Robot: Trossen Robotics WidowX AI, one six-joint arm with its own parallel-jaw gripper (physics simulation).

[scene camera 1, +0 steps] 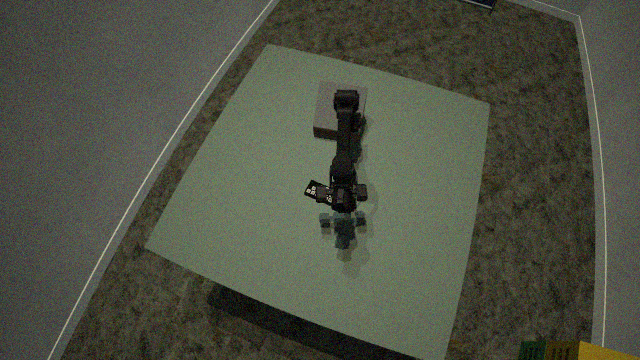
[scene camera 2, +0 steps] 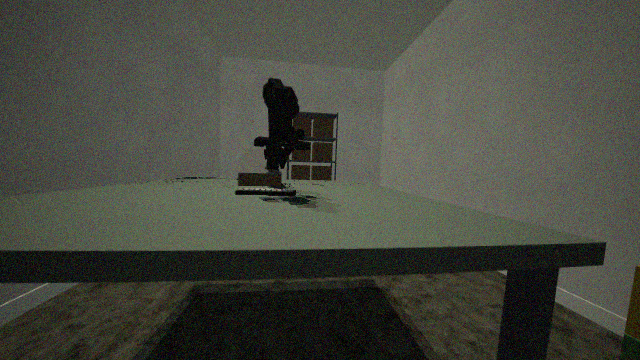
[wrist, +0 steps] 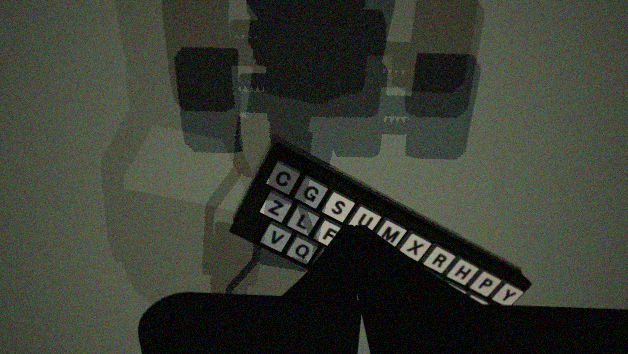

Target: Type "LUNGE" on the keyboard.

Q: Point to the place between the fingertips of the gripper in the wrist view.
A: At 352,236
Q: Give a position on a black keyboard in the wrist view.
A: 295,207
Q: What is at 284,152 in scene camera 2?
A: The gripper.
